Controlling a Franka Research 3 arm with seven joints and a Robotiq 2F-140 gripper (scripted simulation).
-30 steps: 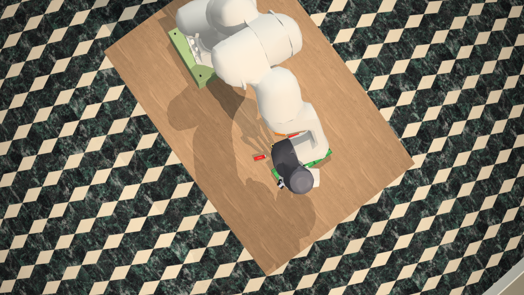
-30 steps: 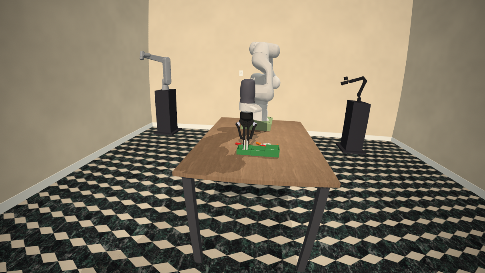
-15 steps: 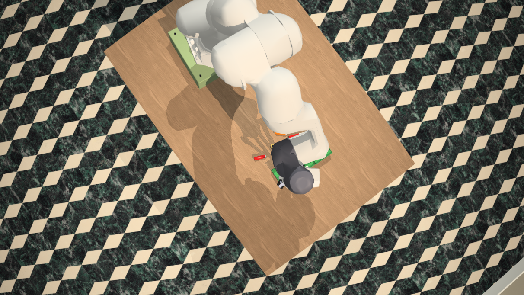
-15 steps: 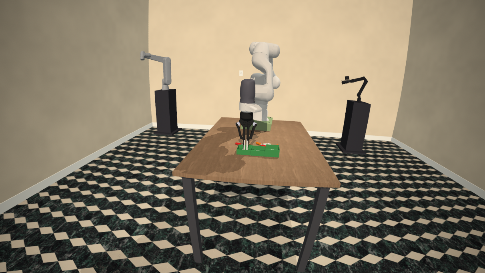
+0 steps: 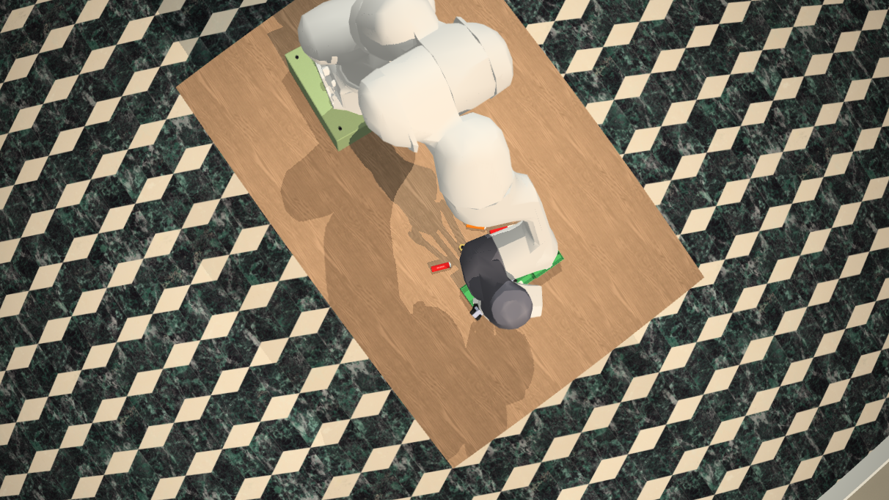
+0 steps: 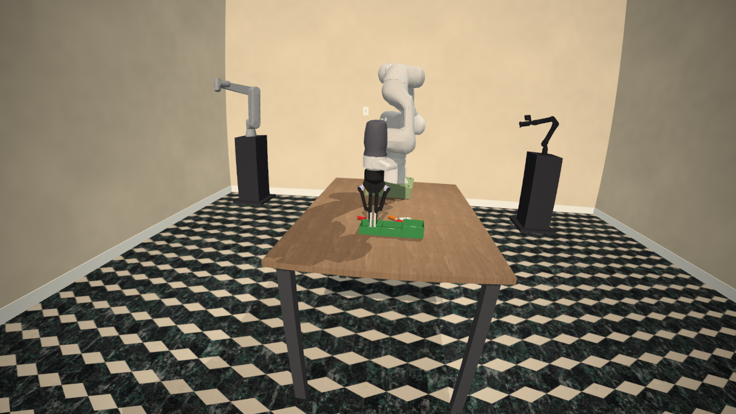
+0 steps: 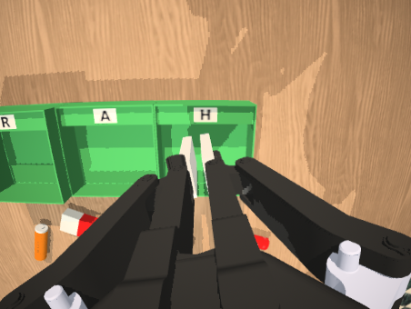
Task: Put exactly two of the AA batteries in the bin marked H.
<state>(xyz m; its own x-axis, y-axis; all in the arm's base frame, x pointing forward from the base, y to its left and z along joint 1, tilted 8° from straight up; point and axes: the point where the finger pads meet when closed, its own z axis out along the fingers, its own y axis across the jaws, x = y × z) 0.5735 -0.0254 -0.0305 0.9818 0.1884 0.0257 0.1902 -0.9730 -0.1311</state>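
Right now my hand is 8 cm to the right of the green bin marked H and 3 cm above it. Round my hand: red-and-white cylinder (10 cm behind, 13 cm to the left, 4 cm below); then red cylinder (11 cm behind, 6 cm to the right, 4 cm below); then small brass nut (12 cm behind, 1 cm to the left, 5 cm below).
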